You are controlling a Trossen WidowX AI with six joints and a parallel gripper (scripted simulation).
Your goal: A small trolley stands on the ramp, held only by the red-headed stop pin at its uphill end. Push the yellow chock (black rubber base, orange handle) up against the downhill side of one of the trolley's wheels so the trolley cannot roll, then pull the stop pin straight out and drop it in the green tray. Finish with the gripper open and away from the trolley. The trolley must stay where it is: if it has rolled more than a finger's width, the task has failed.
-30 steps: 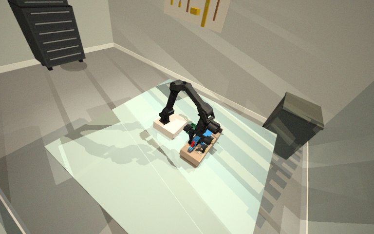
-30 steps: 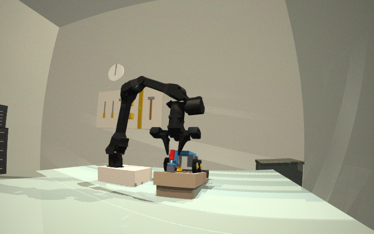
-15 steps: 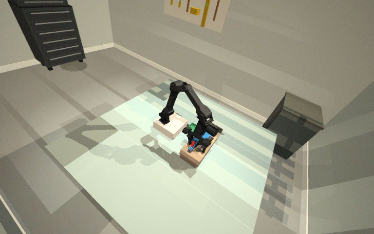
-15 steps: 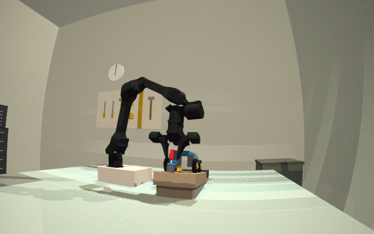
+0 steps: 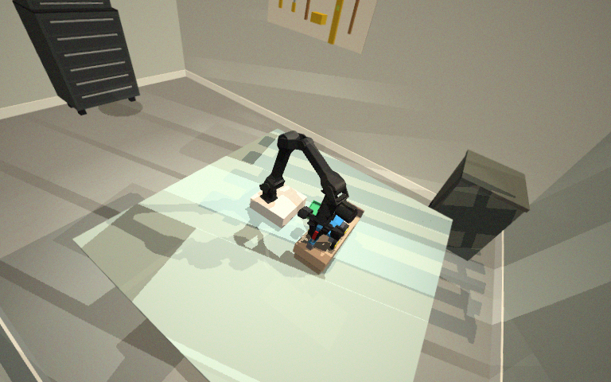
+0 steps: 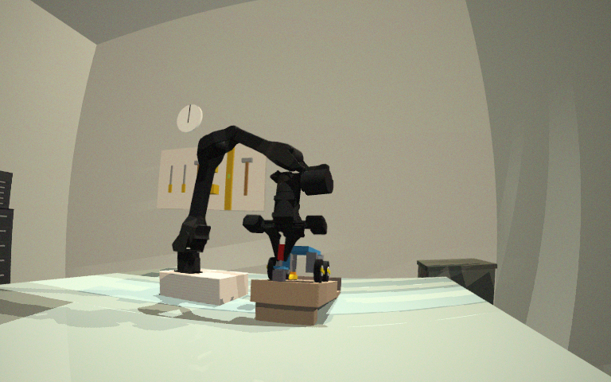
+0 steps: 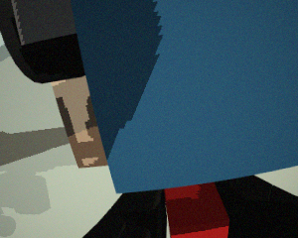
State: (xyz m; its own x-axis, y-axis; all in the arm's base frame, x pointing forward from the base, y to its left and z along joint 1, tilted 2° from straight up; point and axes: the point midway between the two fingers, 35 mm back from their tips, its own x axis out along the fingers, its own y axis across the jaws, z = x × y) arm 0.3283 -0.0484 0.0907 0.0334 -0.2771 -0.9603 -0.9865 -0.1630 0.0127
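Now: the green tray 16 cm behind my gripper tip, 22 cm to the left of it and 14 cm below it. The rest, counted from my gripper tip: blue trolley (11 cm to the left, 2 cm below); tan ramp (12 cm to the left, 9 cm below); red-headed stop pin (right at my gripper tip).
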